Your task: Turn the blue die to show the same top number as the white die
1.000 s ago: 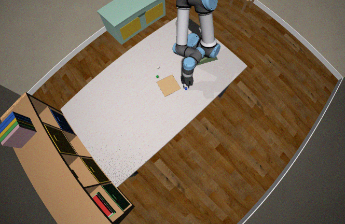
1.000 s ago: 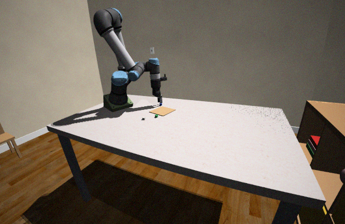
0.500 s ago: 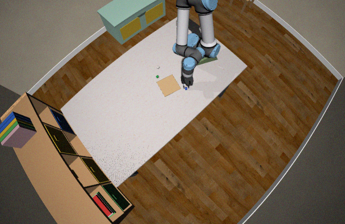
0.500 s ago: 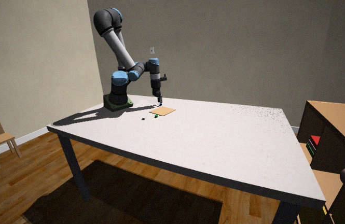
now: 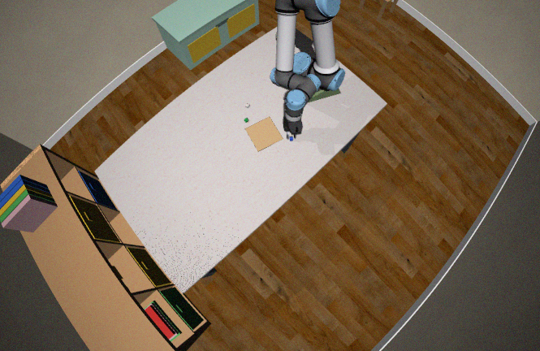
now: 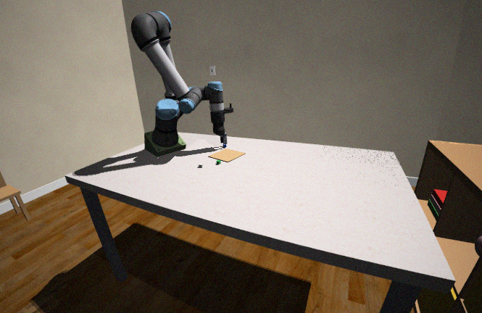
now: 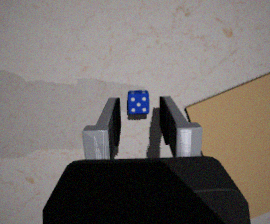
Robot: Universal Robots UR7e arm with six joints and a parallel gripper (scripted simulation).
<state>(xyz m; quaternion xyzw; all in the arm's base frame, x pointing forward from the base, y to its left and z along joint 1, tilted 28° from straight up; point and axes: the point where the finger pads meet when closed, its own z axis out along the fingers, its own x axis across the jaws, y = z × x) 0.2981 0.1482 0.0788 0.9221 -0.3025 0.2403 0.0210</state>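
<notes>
My gripper is now 30 mm above the blue die. From my hand the other things lie so: green die (80 mm ahead, 230 mm to the right, 30 mm below); white die (20 mm ahead, 290 mm to the right, 30 mm below); tan mat (70 mm ahead, 120 mm to the right, 40 mm below).
</notes>
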